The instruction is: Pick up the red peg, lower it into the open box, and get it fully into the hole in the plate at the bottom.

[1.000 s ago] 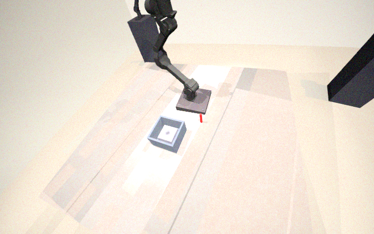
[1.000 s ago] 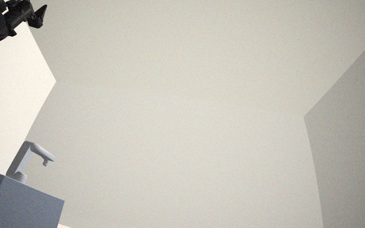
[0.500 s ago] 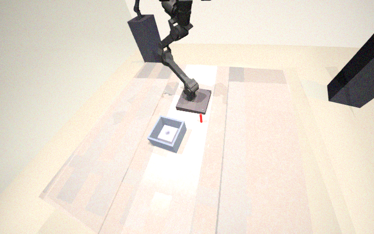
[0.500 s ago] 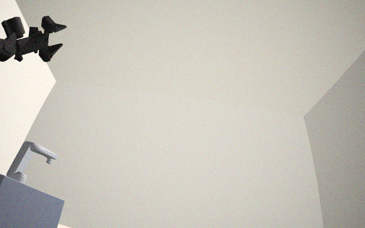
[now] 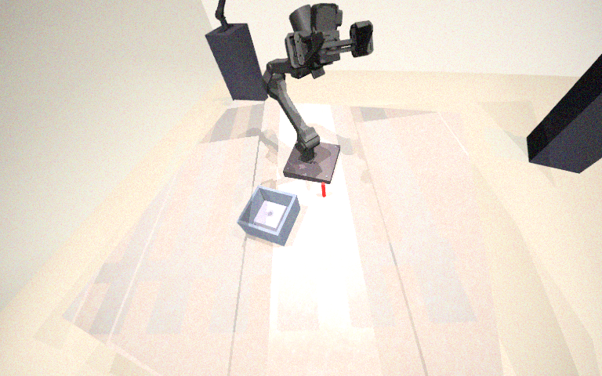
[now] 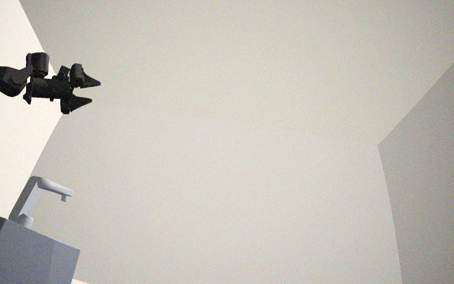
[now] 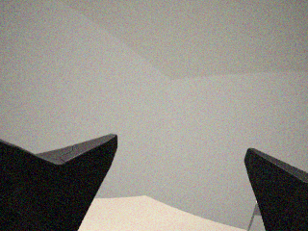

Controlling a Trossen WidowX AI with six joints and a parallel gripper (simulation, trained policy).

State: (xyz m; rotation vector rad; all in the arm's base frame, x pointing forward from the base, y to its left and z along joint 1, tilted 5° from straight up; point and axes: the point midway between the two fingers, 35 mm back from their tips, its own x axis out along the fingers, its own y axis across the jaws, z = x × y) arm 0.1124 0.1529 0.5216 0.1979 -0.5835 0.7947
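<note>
My gripper tip is 80 mm to the left of the red peg and 520 mm above it. Also, from my gripper tip: grey-blue box: 180 mm ahead, 210 mm to the right, 530 mm below.
</note>
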